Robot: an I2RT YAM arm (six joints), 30 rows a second.
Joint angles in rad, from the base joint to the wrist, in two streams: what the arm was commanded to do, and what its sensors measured. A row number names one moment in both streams.
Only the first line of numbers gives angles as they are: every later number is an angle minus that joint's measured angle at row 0.
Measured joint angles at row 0:
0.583, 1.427, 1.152, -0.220, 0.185, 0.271
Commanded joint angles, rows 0 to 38:
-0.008, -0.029, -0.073, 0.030, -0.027, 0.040
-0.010, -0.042, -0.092, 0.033, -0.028, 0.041
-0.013, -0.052, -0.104, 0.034, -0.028, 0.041
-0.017, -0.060, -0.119, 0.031, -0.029, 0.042
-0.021, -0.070, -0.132, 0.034, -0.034, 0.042
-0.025, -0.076, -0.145, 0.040, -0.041, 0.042
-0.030, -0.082, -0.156, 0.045, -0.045, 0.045
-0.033, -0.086, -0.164, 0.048, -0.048, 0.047
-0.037, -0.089, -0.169, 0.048, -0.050, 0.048
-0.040, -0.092, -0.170, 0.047, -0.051, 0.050
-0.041, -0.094, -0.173, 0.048, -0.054, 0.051
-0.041, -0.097, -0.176, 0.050, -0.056, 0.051
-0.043, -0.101, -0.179, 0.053, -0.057, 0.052
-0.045, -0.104, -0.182, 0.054, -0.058, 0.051
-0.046, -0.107, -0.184, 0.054, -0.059, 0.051
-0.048, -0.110, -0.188, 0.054, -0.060, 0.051
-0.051, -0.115, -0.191, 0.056, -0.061, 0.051
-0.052, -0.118, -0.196, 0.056, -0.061, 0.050
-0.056, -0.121, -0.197, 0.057, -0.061, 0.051
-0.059, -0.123, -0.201, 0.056, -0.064, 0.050
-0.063, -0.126, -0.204, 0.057, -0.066, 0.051
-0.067, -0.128, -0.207, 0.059, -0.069, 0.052
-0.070, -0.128, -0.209, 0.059, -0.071, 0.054
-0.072, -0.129, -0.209, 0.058, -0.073, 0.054
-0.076, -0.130, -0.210, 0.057, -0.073, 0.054
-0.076, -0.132, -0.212, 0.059, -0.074, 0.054
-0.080, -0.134, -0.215, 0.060, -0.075, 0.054
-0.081, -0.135, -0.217, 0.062, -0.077, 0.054
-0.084, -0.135, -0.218, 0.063, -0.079, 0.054
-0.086, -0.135, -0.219, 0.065, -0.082, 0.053
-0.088, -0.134, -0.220, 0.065, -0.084, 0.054
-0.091, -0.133, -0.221, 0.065, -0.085, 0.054
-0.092, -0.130, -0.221, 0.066, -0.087, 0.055
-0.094, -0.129, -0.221, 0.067, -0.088, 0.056
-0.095, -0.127, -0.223, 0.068, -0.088, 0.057
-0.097, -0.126, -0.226, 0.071, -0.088, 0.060
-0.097, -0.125, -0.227, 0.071, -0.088, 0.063
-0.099, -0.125, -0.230, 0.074, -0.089, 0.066
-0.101, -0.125, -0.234, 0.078, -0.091, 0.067
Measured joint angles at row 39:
-0.093, -0.106, -0.216, 0.053, -0.082, 0.055
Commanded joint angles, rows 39 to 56:
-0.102, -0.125, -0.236, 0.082, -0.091, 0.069
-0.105, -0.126, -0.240, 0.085, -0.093, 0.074
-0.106, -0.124, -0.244, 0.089, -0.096, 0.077
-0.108, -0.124, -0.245, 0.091, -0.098, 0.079
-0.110, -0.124, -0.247, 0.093, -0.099, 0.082
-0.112, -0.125, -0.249, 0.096, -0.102, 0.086
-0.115, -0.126, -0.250, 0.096, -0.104, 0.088
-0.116, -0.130, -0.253, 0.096, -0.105, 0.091
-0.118, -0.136, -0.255, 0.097, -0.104, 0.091
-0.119, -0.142, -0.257, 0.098, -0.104, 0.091
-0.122, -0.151, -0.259, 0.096, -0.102, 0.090
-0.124, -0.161, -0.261, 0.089, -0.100, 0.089
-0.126, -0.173, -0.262, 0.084, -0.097, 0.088
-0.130, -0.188, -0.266, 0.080, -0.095, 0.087
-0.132, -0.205, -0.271, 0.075, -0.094, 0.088
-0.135, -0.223, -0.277, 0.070, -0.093, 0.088
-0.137, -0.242, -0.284, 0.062, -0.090, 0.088
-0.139, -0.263, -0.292, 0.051, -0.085, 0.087
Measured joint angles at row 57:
-0.131, -0.200, -0.277, 0.070, -0.097, 0.080
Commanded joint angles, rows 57 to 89:
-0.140, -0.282, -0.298, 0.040, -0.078, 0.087
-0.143, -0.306, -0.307, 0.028, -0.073, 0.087
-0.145, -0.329, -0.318, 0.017, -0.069, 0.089
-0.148, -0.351, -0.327, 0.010, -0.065, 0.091
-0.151, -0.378, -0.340, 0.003, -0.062, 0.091
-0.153, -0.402, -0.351, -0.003, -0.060, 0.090
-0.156, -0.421, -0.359, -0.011, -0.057, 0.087
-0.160, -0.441, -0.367, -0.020, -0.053, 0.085
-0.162, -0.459, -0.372, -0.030, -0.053, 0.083
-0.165, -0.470, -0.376, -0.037, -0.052, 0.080
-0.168, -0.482, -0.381, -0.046, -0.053, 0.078
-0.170, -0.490, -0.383, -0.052, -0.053, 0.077
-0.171, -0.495, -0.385, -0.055, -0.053, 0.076
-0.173, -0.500, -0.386, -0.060, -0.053, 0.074
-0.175, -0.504, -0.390, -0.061, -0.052, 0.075
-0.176, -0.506, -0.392, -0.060, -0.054, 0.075
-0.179, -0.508, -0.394, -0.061, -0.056, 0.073
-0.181, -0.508, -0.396, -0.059, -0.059, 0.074
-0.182, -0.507, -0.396, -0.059, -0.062, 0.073
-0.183, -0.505, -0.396, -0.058, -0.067, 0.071
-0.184, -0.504, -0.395, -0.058, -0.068, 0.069
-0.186, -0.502, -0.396, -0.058, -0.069, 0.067
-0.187, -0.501, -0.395, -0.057, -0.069, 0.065
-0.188, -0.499, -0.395, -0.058, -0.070, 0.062
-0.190, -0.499, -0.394, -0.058, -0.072, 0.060
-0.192, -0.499, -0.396, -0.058, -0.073, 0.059
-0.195, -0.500, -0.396, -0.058, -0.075, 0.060
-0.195, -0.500, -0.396, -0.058, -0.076, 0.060
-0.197, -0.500, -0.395, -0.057, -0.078, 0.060
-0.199, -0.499, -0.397, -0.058, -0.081, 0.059
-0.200, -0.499, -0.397, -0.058, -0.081, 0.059
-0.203, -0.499, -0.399, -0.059, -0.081, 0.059
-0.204, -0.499, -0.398, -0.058, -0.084, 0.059
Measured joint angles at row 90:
-0.197, -0.496, -0.391, -0.048, -0.074, 0.071
